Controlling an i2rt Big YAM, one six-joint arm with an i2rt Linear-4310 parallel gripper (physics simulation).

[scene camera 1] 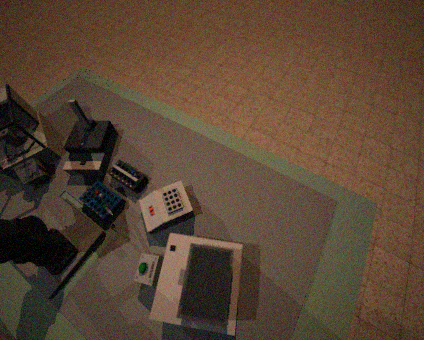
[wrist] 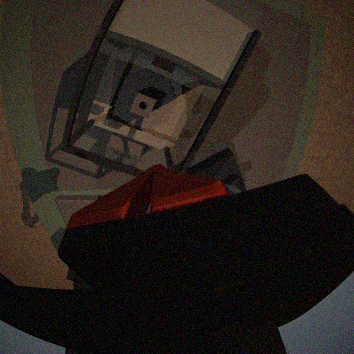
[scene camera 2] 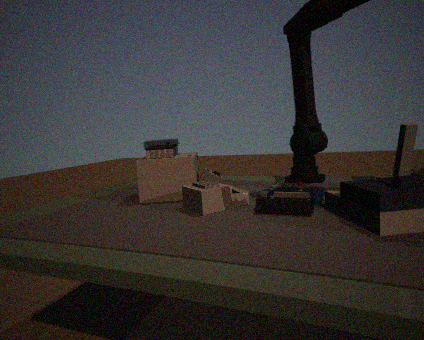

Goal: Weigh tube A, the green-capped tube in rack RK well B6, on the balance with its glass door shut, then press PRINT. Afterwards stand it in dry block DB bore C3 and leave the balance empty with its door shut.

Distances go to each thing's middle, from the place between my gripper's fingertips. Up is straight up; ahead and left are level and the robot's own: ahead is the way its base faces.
Labels:
Right now my hand is 7 cm to the right of the balance [scene camera 1: 34, 138] and 21 cm above it.

